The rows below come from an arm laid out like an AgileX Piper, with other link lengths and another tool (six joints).
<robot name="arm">
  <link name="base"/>
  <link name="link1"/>
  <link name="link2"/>
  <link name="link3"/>
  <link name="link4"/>
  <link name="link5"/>
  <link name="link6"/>
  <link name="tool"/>
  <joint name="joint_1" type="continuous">
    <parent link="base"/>
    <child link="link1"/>
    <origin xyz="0 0 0.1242" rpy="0 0 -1.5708"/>
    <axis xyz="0 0 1"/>
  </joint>
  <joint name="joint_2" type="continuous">
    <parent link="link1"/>
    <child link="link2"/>
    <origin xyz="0 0 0" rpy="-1.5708 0 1.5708"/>
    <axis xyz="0 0 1"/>
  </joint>
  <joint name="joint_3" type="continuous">
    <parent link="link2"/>
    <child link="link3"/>
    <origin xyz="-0.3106 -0.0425 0" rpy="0 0 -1.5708"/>
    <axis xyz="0 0 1"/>
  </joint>
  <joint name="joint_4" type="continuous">
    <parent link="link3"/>
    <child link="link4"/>
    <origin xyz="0.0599 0.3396 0" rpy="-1.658 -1.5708 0"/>
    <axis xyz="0 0 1"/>
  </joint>
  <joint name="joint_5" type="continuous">
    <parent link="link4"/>
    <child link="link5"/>
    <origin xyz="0 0 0" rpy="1.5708 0 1.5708"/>
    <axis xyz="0 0 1"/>
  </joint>
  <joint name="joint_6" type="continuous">
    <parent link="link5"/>
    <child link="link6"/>
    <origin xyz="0 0.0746 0" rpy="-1.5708 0 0"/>
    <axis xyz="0 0 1"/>
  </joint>
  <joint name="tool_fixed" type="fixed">
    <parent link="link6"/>
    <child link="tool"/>
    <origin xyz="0.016 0.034 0.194" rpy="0 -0.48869 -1.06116"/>
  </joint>
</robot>
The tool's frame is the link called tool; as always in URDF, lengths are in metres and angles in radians. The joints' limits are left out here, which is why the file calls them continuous.
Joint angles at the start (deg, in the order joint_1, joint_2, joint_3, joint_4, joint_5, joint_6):
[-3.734 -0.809 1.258 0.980 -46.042 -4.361]
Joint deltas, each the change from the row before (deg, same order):
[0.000 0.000 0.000 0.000 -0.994 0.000]
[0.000 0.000 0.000 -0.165 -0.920 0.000]
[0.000 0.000 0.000 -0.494 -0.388 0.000]
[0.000 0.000 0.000 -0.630 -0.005 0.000]
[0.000 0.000 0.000 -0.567 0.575 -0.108]
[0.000 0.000 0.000 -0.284 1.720 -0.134]
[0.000 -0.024 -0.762 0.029 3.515 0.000]
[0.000 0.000 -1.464 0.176 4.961 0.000]
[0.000 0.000 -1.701 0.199 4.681 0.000]
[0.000 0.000 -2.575 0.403 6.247 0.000]
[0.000 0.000 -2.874 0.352 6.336 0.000]
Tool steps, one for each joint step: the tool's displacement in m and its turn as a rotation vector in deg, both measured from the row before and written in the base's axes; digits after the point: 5 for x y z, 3 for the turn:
[-0.00382 0.00020 0.00268 -0.063 -0.992 -0.017]
[-0.00355 0.00080 0.00252 -0.223 -0.907 -0.027]
[-0.00143 0.00191 0.00130 -0.516 -0.355 -0.043]
[0.00010 0.00234 0.00037 -0.627 0.036 -0.050]
[0.00232 0.00197 -0.00115 -0.592 0.614 -0.137]
[0.00663 0.00056 -0.00440 -0.252 1.738 -0.158]
[0.00939 -0.00094 -0.00316 0.213 2.720 -0.068]
[0.01083 -0.00159 -0.00198 0.412 3.477 -0.071]
[0.00790 -0.00136 0.00031 0.400 2.960 -0.043]
[0.00785 -0.00180 0.00226 0.645 3.637 0.009]
[0.00522 -0.00119 0.00383 0.572 3.432 0.057]

